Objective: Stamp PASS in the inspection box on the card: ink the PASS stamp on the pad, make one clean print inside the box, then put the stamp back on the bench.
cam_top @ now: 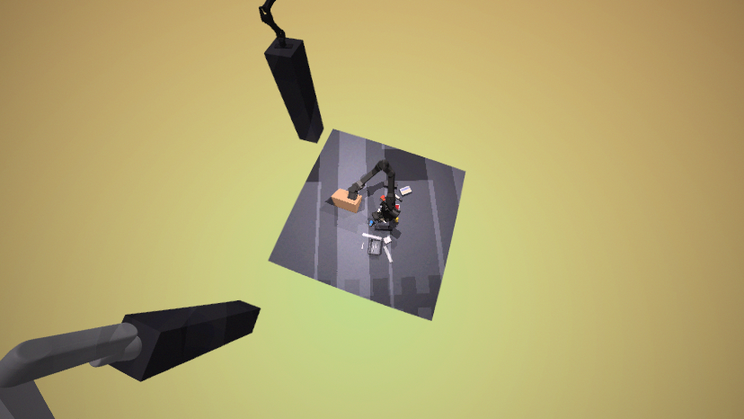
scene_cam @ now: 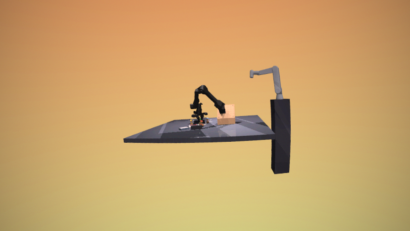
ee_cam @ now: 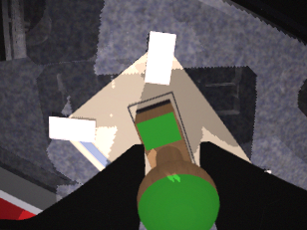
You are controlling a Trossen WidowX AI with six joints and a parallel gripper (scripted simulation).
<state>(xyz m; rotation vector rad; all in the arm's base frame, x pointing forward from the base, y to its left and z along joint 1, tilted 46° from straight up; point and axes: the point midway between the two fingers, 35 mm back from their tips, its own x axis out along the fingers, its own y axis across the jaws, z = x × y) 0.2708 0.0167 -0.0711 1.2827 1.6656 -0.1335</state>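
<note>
The green-topped stamp is 10 mm below my gripper tip. The rest, counted from my gripper tip: blue stamp 80 mm behind, 80 mm to the right, 10 mm below; dark flat slab 30 mm ahead, 90 mm to the right, 10 mm below; cream card 10 mm behind, 10 mm to the left, 30 mm below.
</note>
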